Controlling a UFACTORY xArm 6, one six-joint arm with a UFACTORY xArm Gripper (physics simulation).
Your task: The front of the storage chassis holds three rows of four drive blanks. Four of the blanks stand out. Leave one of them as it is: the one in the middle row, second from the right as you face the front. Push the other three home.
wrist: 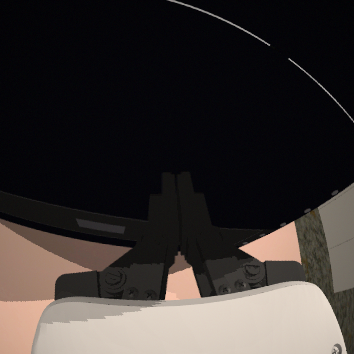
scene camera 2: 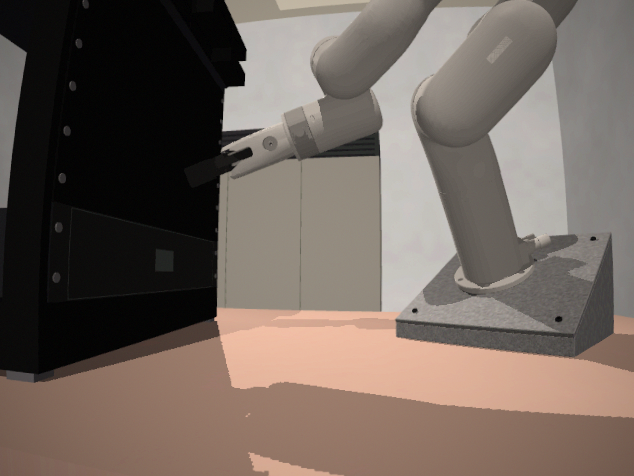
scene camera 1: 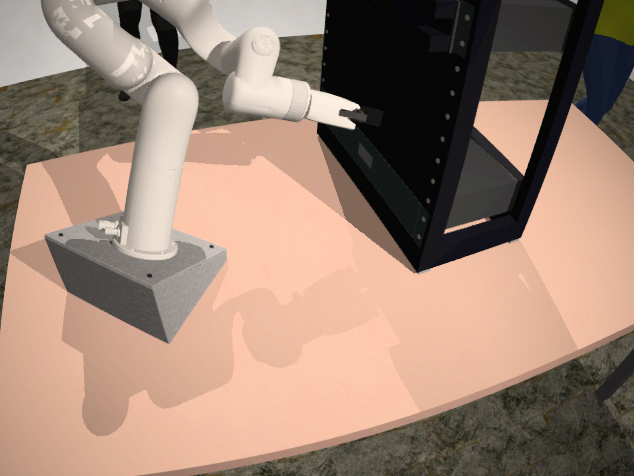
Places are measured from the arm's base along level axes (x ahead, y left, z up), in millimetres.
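Pixels of known places: gripper, fingertip midpoint: (wrist: 174, 190) (scene camera 2: 188, 178) (scene camera 1: 379, 118); arm's base, link origin: (scene camera 2: 494, 272) (scene camera 1: 144, 246).
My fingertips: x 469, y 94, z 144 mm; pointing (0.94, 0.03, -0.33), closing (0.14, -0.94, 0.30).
Ahead of a thing's pixels: the offset from my fingertips to its top centre. Level surfaces: height alone.
The rack (scene camera 1: 478, 244) (scene camera 2: 20, 317) shows its very dark front. Dark blocks @[256 mm up, 33 mm ahead, 110 mm right] (scene camera 1: 432, 39) (scene camera 2: 233, 75) stand out high on that front; I cannot tell if they are drive blanks or part of the chassis. The rows and the blank in the middle row cannot be made out. My gripper (scene camera 1: 379, 117) (scene camera 2: 191, 177) (wrist: 174, 190) is shut and empty, its fingertips together. It is at the dark front, lower than the blocks and above the bottom panel. Whether the tips touch anything is hidden in the dark. In the wrist view, black fills the area beyond the fingertips.
A dark panel @[85 mm down, 11 mm ahead, 53 mm left] (scene camera 1: 391, 181) (scene camera 2: 115, 258) (wrist: 37, 210) with a grey label closes the rack's bottom. Posts with light studs edge the front. The arm stands on a grey wedge base (scene camera 1: 110, 292) (scene camera 2: 491, 340) on the table @[241 mm down] (scene camera 1: 286, 409) (scene camera 2: 358, 358). A cabinet (scene camera 2: 337, 230) stands behind.
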